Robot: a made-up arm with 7 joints. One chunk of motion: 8 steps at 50 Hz.
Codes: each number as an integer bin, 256 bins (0 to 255) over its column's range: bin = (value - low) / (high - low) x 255, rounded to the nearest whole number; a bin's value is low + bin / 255 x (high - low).
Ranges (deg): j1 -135..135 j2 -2.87..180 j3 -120.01..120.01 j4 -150..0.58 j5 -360.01..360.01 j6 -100.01..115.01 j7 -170.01..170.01
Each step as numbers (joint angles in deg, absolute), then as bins.
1 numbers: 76.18 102.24 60.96 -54.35 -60.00 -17.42 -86.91
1 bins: 199 147 192 162 106 98 62
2 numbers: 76.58 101.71 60.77 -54.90 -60.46 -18.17 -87.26
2 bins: 200 146 192 161 106 97 62
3 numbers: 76.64 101.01 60.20 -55.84 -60.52 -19.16 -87.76
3 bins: 200 145 191 159 106 96 62
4 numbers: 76.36 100.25 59.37 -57.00 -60.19 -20.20 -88.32
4 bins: 200 144 191 157 106 95 61
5 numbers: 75.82 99.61 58.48 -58.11 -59.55 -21.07 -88.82
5 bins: 199 143 190 156 106 94 61
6 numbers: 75.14 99.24 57.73 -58.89 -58.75 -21.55 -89.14
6 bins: 198 142 189 154 107 93 61
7 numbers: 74.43 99.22 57.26 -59.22 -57.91 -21.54 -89.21
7 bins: 198 142 188 154 107 93 61
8 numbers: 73.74 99.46 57.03 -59.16 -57.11 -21.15 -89.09
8 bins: 197 143 188 154 107 94 61
